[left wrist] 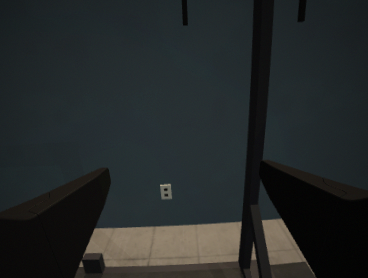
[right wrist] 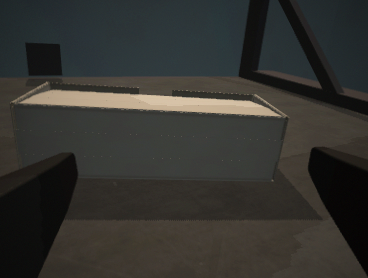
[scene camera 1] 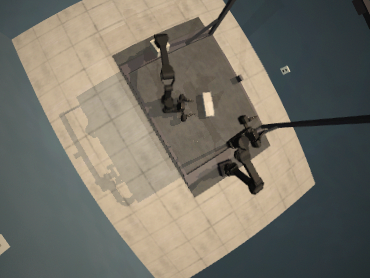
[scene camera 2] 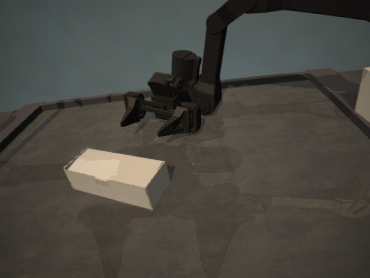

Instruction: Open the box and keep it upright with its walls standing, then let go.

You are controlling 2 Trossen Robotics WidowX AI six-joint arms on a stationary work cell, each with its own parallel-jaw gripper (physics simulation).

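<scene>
A long white box (scene camera 1: 208, 104) (scene camera 2: 117, 172) (right wrist: 150, 140) stands upright on the dark table (scene camera 1: 192, 142) (scene camera 2: 290, 240), its lid down flat inside the rim and a notch in one long wall. My right gripper (scene camera 1: 191, 109) (scene camera 2: 141, 130) (right wrist: 194, 161) is open and empty, low over the table and apart from the box, facing its long unnotched wall. In the right wrist view the box spans most of the space between the fingers and extends past the left fingertip. My left gripper (scene camera 1: 256, 127) (left wrist: 185, 171) is open and empty near the table edge, facing away from the box.
A small dark block (scene camera 1: 239, 78) (left wrist: 93, 263) sits at the table's edge. A dark upright post (left wrist: 257, 115) rises beyond the left fingers. A pale object (scene camera 2: 365, 95) shows at the right edge of scene camera 2. Dark frame bars (right wrist: 251, 45) stand behind the box at right.
</scene>
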